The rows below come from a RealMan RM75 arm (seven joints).
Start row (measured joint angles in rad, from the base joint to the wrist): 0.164, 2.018, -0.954, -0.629, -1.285, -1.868, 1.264
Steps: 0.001, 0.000, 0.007, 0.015, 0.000, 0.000, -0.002; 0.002, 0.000, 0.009, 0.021, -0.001, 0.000, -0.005; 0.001, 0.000, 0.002, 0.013, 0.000, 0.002, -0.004; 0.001, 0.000, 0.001, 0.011, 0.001, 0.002, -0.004; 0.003, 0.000, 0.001, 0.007, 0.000, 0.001, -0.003; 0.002, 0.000, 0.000, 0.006, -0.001, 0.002, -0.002; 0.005, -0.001, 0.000, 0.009, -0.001, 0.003, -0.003; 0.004, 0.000, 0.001, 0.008, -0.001, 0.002, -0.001; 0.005, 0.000, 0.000, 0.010, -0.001, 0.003, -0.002; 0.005, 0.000, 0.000, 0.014, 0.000, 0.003, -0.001; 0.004, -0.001, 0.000, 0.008, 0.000, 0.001, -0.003; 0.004, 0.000, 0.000, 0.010, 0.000, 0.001, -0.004; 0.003, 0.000, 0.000, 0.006, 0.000, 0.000, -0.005; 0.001, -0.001, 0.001, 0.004, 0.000, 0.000, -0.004; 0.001, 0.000, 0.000, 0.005, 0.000, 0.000, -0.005; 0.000, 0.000, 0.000, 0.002, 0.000, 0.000, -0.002; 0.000, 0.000, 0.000, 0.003, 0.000, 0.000, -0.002
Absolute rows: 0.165, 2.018, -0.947, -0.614, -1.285, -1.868, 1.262; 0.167, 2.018, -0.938, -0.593, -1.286, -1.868, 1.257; 0.168, 2.018, -0.936, -0.580, -1.286, -1.866, 1.253; 0.169, 2.018, -0.935, -0.569, -1.285, -1.864, 1.249; 0.172, 2.018, -0.934, -0.562, -1.285, -1.863, 1.246; 0.174, 2.018, -0.934, -0.556, -1.286, -1.861, 1.244; 0.179, 2.017, -0.934, -0.547, -1.287, -1.858, 1.241; 0.183, 2.017, -0.933, -0.539, -1.288, -1.856, 1.240; 0.188, 2.017, -0.933, -0.529, -1.289, -1.853, 1.238; 0.193, 2.017, -0.933, -0.515, -1.289, -1.850, 1.237; 0.197, 2.016, -0.933, -0.507, -1.289, -1.849, 1.234; 0.201, 2.016, -0.933, -0.497, -1.289, -1.848, 1.230; 0.204, 2.016, -0.933, -0.491, -1.289, -1.848, 1.225; 0.205, 2.015, -0.932, -0.487, -1.289, -1.848, 1.221; 0.206, 2.015, -0.932, -0.482, -1.289, -1.848, 1.216; 0.206, 2.015, -0.932, -0.480, -1.289, -1.848, 1.214; 0.206, 2.015, -0.932, -0.477, -1.289, -1.848, 1.212
